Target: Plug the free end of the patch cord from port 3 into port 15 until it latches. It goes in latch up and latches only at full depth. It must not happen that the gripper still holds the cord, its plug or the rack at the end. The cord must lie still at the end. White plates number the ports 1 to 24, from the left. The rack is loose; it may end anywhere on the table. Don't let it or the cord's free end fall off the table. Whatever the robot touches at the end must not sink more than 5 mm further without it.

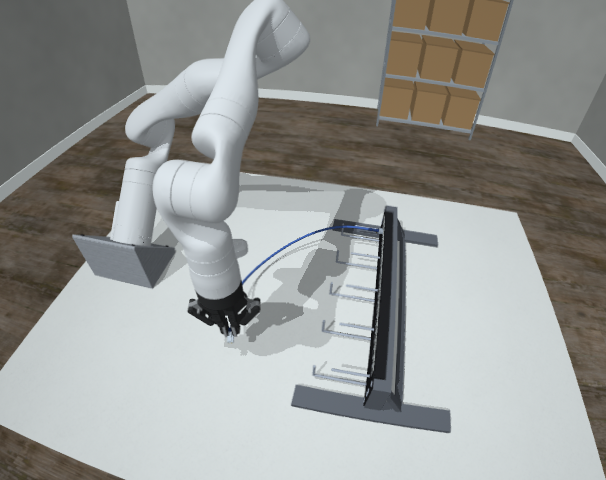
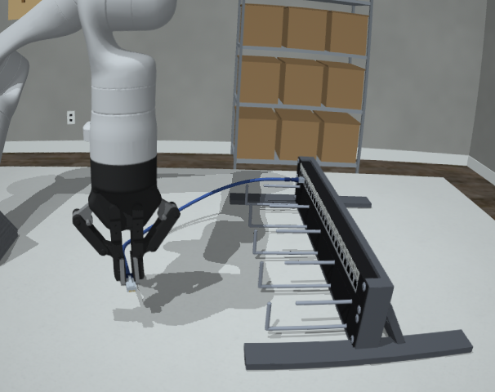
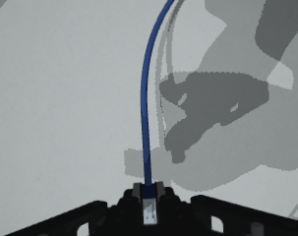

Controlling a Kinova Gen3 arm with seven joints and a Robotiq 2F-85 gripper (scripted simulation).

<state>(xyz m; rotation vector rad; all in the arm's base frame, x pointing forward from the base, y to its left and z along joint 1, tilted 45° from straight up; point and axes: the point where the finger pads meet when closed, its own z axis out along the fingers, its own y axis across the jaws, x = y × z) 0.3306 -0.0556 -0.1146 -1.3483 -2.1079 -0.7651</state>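
Now: the plug 1 cm to the right of my hand and 1 cm below it.
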